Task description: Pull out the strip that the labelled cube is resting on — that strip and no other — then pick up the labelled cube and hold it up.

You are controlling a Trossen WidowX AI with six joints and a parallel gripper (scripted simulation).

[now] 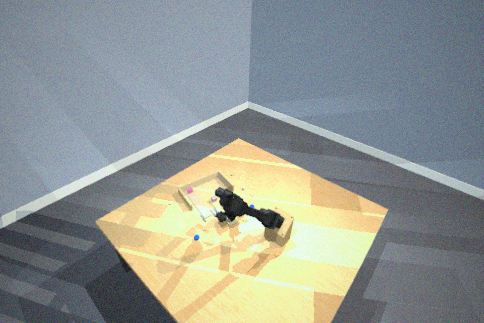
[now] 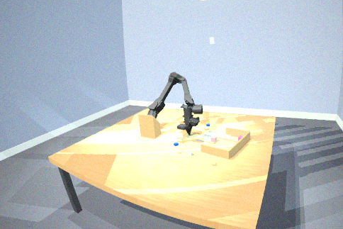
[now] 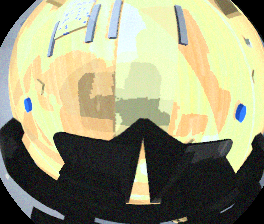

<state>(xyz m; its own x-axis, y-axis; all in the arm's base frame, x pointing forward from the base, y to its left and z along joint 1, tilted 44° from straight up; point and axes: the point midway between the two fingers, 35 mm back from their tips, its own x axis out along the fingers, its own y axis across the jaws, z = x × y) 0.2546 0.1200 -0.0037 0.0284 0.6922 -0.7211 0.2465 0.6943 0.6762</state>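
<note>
Right now the pale green strip is 9 cm ahead of my gripper tip and 2 cm to the right of it. The rest, counted from my gripper tip: pink labelled cube 20 cm ahead, 5 cm to the right, 2 cm above.
</note>
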